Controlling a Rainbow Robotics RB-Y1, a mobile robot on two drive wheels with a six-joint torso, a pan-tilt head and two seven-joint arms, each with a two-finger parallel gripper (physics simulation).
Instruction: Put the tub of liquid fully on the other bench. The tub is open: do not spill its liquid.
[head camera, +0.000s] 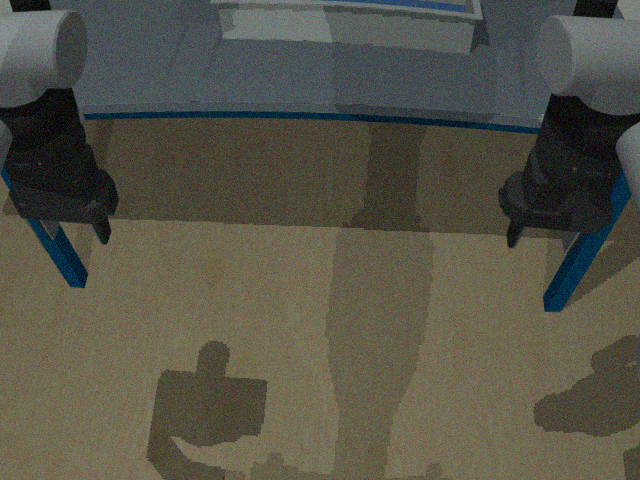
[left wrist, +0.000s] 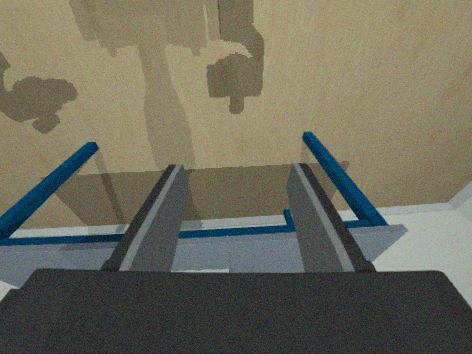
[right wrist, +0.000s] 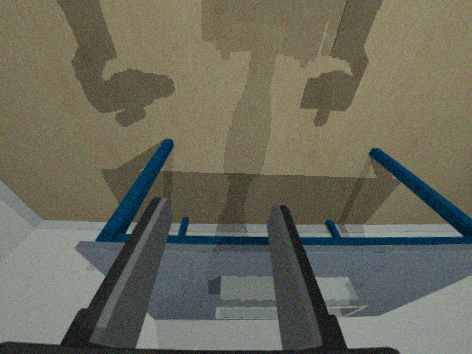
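The pale open tub (head camera: 351, 32) (right wrist: 245, 288) stands upright on a grey bench (head camera: 258, 80) (left wrist: 250, 250) (right wrist: 185, 285) at the top of the head view. A strip of blue liquid shows inside it; the rest is cut off by the picture edge. My left gripper (head camera: 78, 238) (left wrist: 237, 176) and my right gripper (head camera: 540, 242) (right wrist: 221, 211) are both open and empty. In the head view they appear over the floor, below the bench's near edge, at the left and right, apart from the tub. A second bench does not show.
Blue bench legs (head camera: 61, 254) (head camera: 578, 268) (left wrist: 342, 180) (right wrist: 137, 190) slant down at both sides, near the grippers in the head view. The wooden floor (head camera: 258, 289) (left wrist: 375, 100) (right wrist: 425, 90) carries shadows of the robot and the bench. Pale wall surfaces show beyond the bench in the wrist views.
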